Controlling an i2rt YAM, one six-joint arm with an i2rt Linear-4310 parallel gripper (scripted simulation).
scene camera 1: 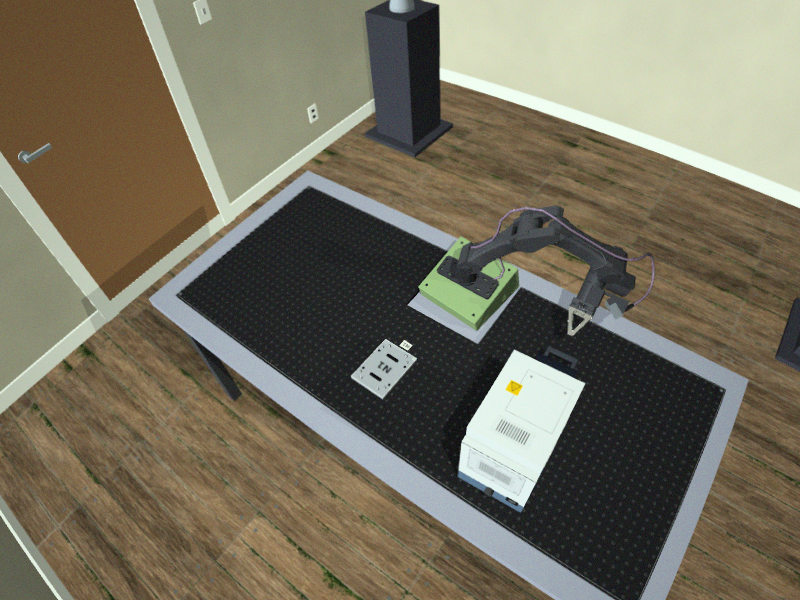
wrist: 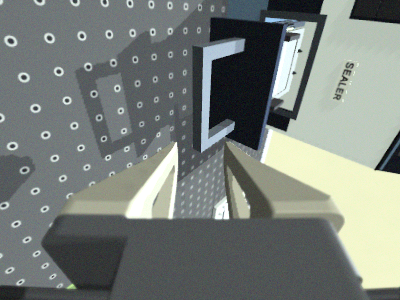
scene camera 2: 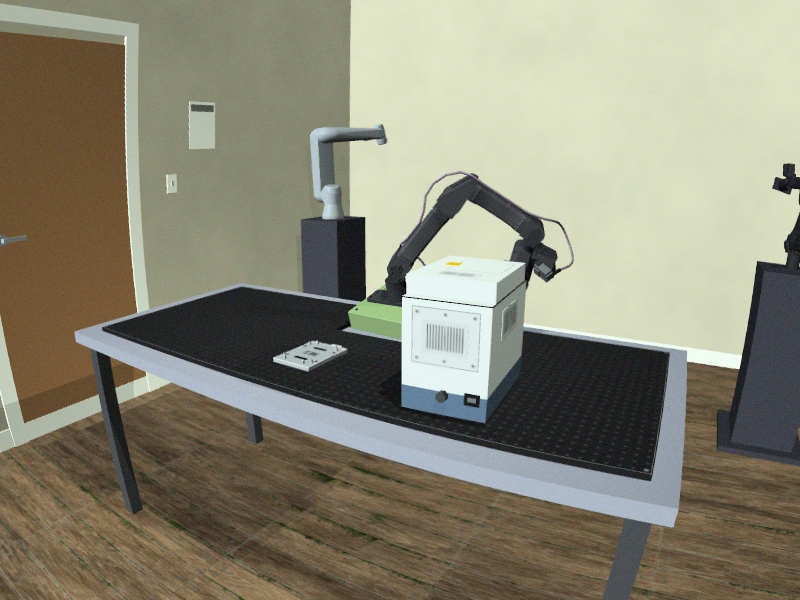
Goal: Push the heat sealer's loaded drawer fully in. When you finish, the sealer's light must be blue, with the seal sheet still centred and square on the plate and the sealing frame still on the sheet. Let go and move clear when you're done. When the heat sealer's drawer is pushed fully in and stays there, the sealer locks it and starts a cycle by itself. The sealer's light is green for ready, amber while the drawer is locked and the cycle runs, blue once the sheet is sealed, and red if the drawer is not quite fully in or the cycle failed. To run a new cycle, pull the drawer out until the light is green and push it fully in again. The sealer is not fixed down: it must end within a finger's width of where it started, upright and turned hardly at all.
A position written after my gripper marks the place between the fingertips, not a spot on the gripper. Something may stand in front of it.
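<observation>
I can see my gripper (wrist: 200,150). I also see a white heat sealer (scene camera 2: 462,318), and from another camera I see the sealer (scene camera 1: 509,440) as well.
</observation>
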